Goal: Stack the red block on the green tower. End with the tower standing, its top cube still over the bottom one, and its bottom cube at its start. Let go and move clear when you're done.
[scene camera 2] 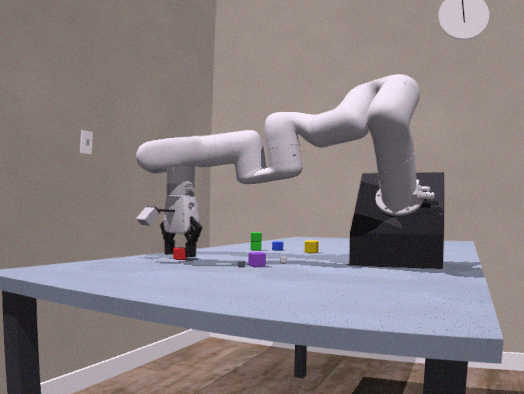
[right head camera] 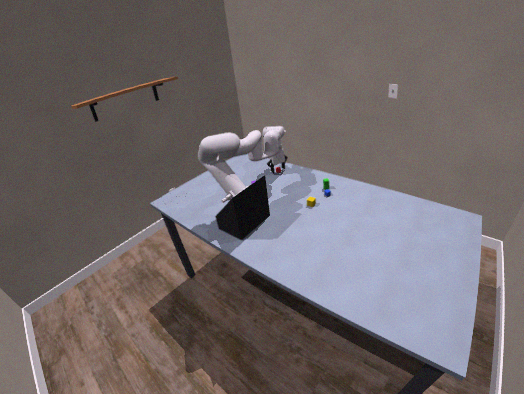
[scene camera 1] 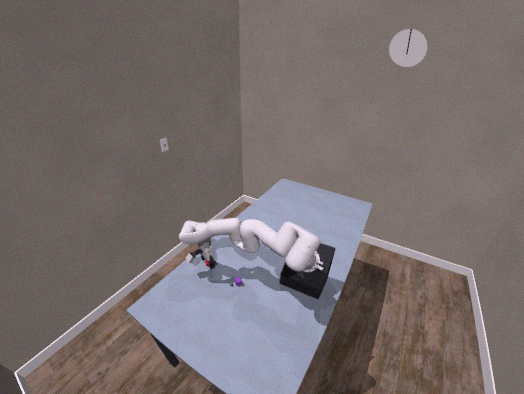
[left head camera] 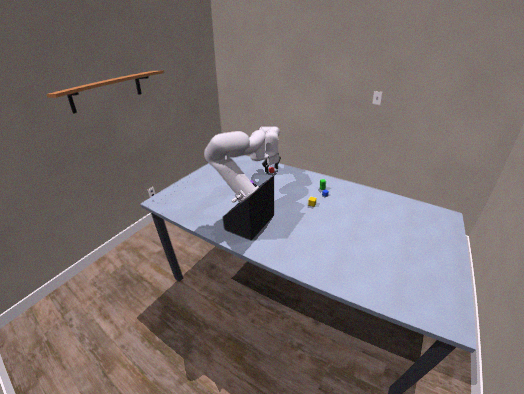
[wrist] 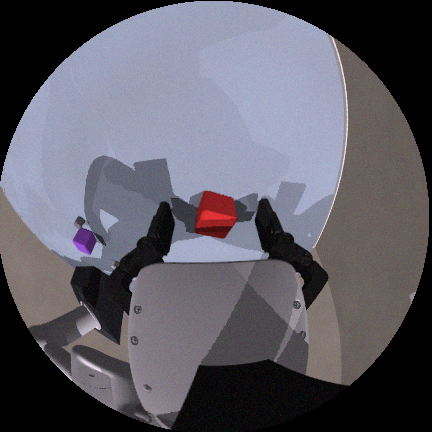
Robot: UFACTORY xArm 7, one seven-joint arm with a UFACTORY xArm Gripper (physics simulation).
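Pixels of known places: gripper, fingertip midpoint: (scene camera 2: 179,255) (right head camera: 278,170) (scene camera 1: 208,263) (left head camera: 271,170) (wrist: 213,210); arm's base at its link origin: (scene camera 2: 399,199) (right head camera: 240,195) (left head camera: 249,195) (wrist: 90,314).
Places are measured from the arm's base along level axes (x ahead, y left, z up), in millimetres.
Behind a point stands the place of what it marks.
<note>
The red block (left head camera: 271,170) @[z -149, x 532, y 190 mm] (right head camera: 278,170) @[z -152, x 537, y 187 mm] (scene camera 1: 207,263) @[z -144, x 541, y 211 mm] (scene camera 2: 179,253) @[z -153, x 539, y 212 mm] (wrist: 216,215) @[z -140, x 553, y 210 mm] sits on the table. My gripper (scene camera 2: 180,250) @[z -160, x 548, y 198 mm] (wrist: 213,210) @[z -160, x 548, y 198 mm] is open and low over the table, with one finger on each side of the red block; in the wrist view there is a gap between the block and each finger. The green tower (left head camera: 322,184) @[z -129, x 496, y -203 mm] (right head camera: 326,184) @[z -132, x 499, y -209 mm] (scene camera 2: 256,241) @[z -139, x 505, y -186 mm] stands upright as two green cubes, one on the other. It does not show in scene camera 1 or in the wrist view.
A blue cube (left head camera: 325,193) @[z -148, x 436, y -248 mm] (right head camera: 327,193) @[z -149, x 436, y -249 mm] (scene camera 2: 277,245) @[z -152, x 444, y -225 mm] is beside the tower, with a yellow cube (left head camera: 312,202) @[z -143, x 297, y -219 mm] (right head camera: 311,202) @[z -140, x 298, y -223 mm] (scene camera 2: 311,246) @[z -148, x 310, y -192 mm] nearby. A purple cube (scene camera 1: 238,281) @[z -138, x 301, y 222 mm] (scene camera 2: 257,259) @[z -152, x 301, y 228 mm] (wrist: 84,241) @[z -146, x 330, y 217 mm], a small dark cube (scene camera 2: 241,263) @[z -161, x 331, y 252 mm] (wrist: 79,221) @[z -161, x 343, y 246 mm] and a small white cube (scene camera 2: 283,260) @[z -163, x 279, y 118 mm] also lie on the table.
</note>
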